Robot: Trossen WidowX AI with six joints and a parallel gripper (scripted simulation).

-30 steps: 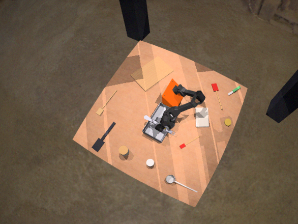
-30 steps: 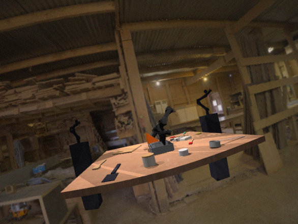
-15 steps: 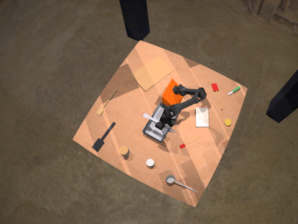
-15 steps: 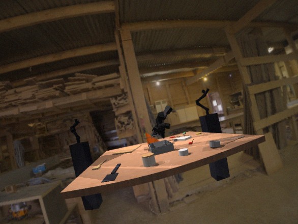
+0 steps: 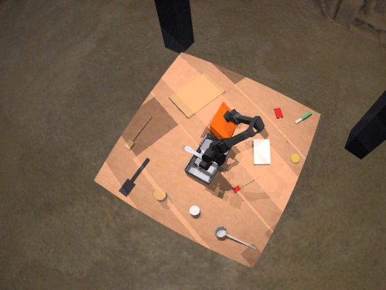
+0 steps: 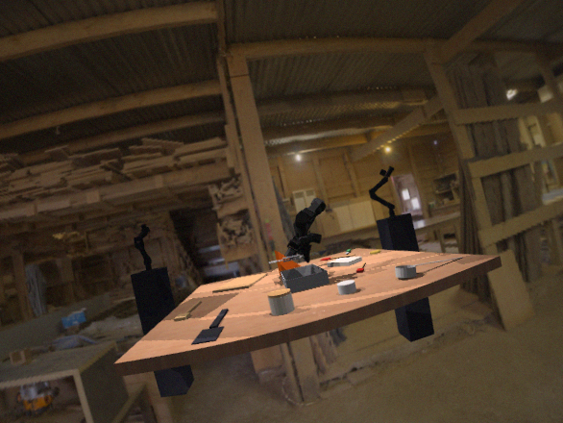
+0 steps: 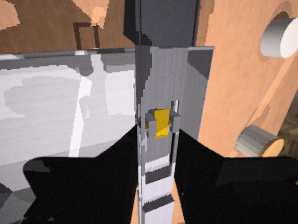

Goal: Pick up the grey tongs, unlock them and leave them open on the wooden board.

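My gripper tip is now 450 mm past the wooden board, 400 mm to the left of it and 90 mm above it. The rest, counted from my gripper tip: grey roasting tin (70 mm below, 60 mm behind, 40 mm to the right); yellow lock piece (30 mm above, 20 mm to the left, 10 mm behind); white puck (290 mm ahead, 90 mm to the left, 80 mm below).
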